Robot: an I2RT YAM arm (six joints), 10 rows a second.
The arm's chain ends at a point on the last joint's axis. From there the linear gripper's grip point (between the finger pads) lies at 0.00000 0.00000 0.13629 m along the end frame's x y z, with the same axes.
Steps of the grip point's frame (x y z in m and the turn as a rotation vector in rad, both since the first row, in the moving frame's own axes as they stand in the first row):
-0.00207 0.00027 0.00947 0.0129 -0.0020 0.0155
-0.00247 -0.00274 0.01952 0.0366 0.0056 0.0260
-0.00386 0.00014 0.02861 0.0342 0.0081 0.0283
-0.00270 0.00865 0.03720 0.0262 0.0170 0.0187
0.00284 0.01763 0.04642 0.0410 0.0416 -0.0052
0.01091 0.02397 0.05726 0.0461 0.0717 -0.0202
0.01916 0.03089 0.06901 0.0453 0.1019 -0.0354
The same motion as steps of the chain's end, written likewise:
-0.00181 0.00203 0.00948 0.0129 -0.0020 0.0155
-0.00330 0.00224 0.01961 0.0366 0.0056 0.0260
-0.00503 0.00478 0.02869 0.0342 0.0081 0.0283
-0.00505 0.01220 0.03727 0.0262 0.0170 0.0187
-0.00281 0.02323 0.04665 0.0410 0.0416 -0.0052
0.00121 0.03034 0.05775 0.0461 0.0717 -0.0202
0.00541 0.03730 0.06986 0.0453 0.1019 -0.0354

